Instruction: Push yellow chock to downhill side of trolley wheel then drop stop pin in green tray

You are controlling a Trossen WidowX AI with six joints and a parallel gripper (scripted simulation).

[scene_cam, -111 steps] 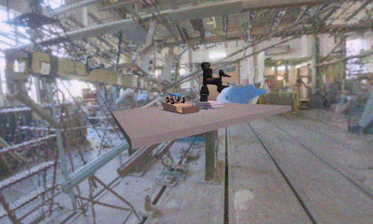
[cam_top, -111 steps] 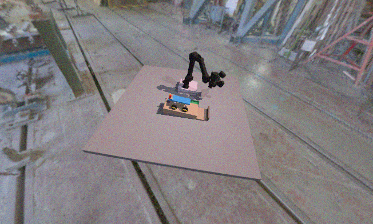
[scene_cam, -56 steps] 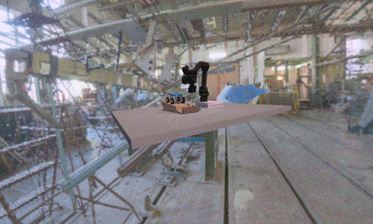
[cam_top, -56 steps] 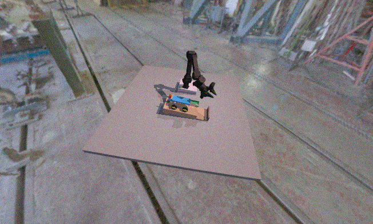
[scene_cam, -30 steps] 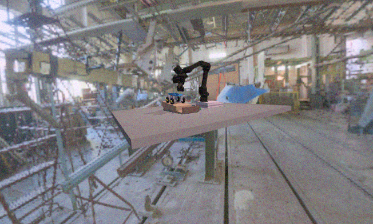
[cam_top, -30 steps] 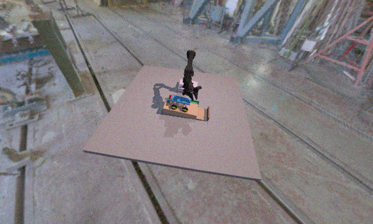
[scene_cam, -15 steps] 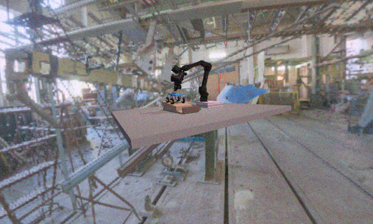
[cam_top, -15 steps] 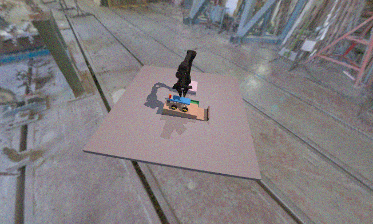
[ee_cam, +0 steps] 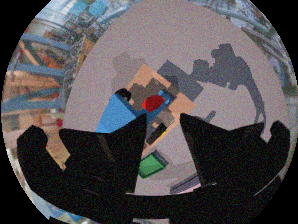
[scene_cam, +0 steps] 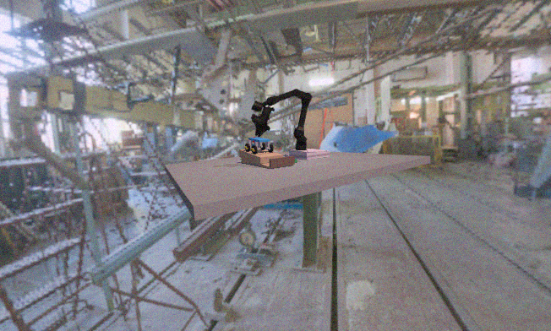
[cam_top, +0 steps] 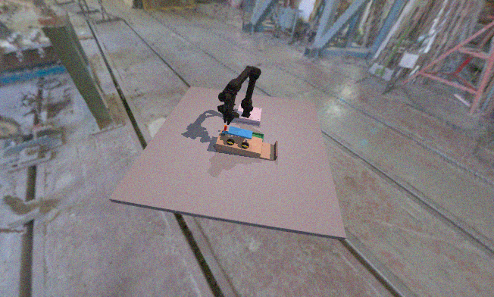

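The red-headed stop pin is 20 mm ahead of my gripper tip and 40 mm below it. Also, from my gripper tip: raised end stop 30 mm behind, 370 mm to the left, 140 mm below; then blue trolley 20 mm ahead, 110 mm to the left, 60 mm below; then yellow chock 80 mm behind, 40 mm to the right, 150 mm below.
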